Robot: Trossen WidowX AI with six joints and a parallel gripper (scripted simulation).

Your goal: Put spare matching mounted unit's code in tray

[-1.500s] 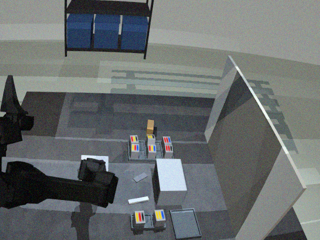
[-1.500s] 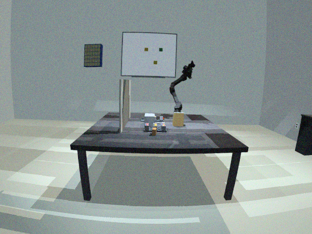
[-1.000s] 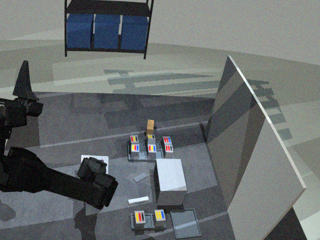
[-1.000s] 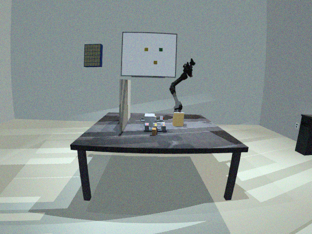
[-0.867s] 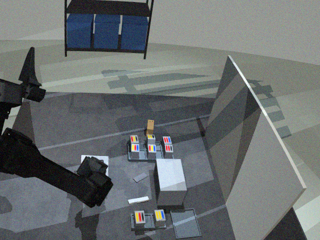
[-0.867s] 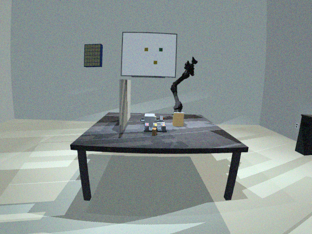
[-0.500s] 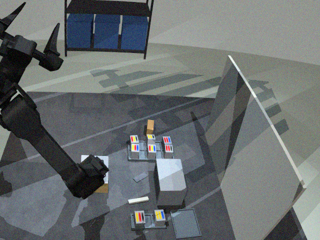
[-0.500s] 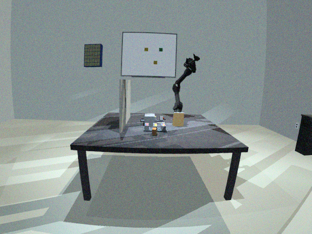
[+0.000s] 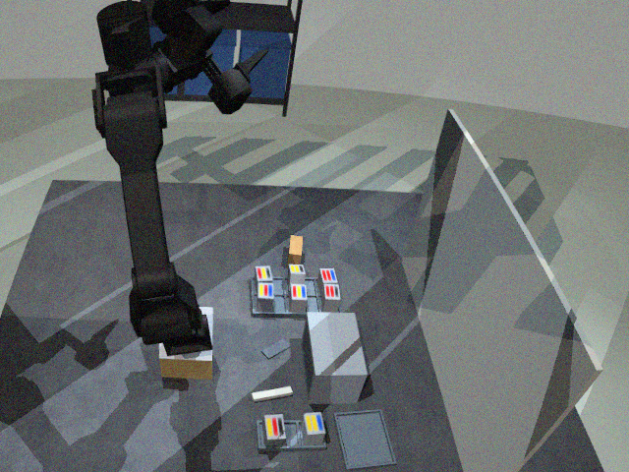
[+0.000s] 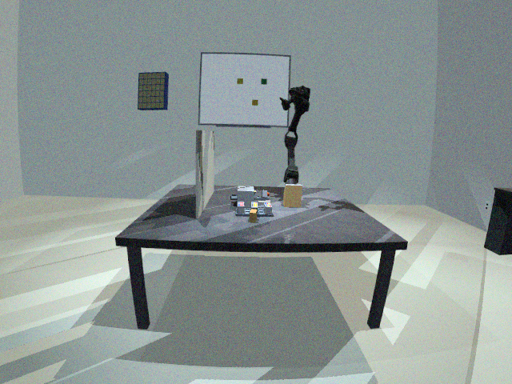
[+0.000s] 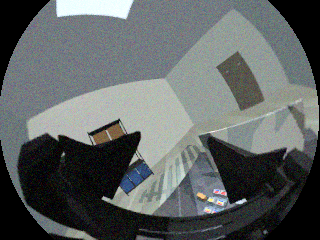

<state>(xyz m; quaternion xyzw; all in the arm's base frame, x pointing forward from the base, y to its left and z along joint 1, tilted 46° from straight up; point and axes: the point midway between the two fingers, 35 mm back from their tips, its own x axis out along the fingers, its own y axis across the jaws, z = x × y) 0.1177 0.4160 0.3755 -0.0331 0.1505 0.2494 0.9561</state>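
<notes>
My gripper tip is 640 mm above the spare, 180 mm short of it and 110 mm to the right of it. Round my gripper tip: mounted unit (630 mm below, 210 mm ahead, 70 mm to the right); then tall panel (460 mm below, 450 mm ahead, 110 mm to the right).
</notes>
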